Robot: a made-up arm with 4 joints. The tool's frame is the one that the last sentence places.
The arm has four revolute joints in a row. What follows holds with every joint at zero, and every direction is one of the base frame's. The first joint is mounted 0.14 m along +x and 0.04 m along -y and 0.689 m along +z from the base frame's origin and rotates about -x. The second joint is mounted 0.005 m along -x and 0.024 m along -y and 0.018 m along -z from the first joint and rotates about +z. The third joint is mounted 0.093 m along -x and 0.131 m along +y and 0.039 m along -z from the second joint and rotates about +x. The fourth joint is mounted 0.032 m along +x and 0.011 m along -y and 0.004 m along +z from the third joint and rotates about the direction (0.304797, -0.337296, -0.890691). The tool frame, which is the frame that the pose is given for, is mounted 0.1 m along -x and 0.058 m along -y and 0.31 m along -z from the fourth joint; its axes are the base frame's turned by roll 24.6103, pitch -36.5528 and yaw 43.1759 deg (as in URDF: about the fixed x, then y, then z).
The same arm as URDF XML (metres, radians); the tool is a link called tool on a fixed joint. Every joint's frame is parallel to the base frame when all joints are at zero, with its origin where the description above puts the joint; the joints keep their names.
<robot name="arm">
  <joint name="joint 1" type="continuous">
    <parent link="base"/>
    <child link="link1"/>
    <origin xyz="0.1400 -0.0400 0.6890"/>
    <axis xyz="-1 0 0"/>
  </joint>
  <joint name="joint 2" type="continuous">
    <parent link="link1"/>
    <child link="link2"/>
    <origin xyz="-0.0050 -0.0240 -0.0180"/>
    <axis xyz="0 0 1"/>
  </joint>
  <joint name="joint 3" type="continuous">
    <parent link="link2"/>
    <child link="link3"/>
    <origin xyz="-0.0930 0.1310 -0.0390"/>
    <axis xyz="1 0 0"/>
  </joint>
  <joint name="joint 4" type="continuous">
    <parent link="link3"/>
    <child link="link4"/>
    <origin xyz="0.0320 -0.0110 0.0040"/>
    <axis xyz="0.304797 -0.337296 -0.890691"/>
  </joint>
  <joint name="tool_joint" type="fixed">
    <parent link="link4"/>
    <child link="tool"/>
    <origin xyz="-0.1000 -0.0580 -0.3100" rpy="0.4295 -0.6380 0.7536"/>
  </joint>
  <link name="base"/>
  <link name="link1"/>
  <link name="link2"/>
  <link name="link3"/>
  <link name="link4"/>
  <link name="tool"/>
</robot>

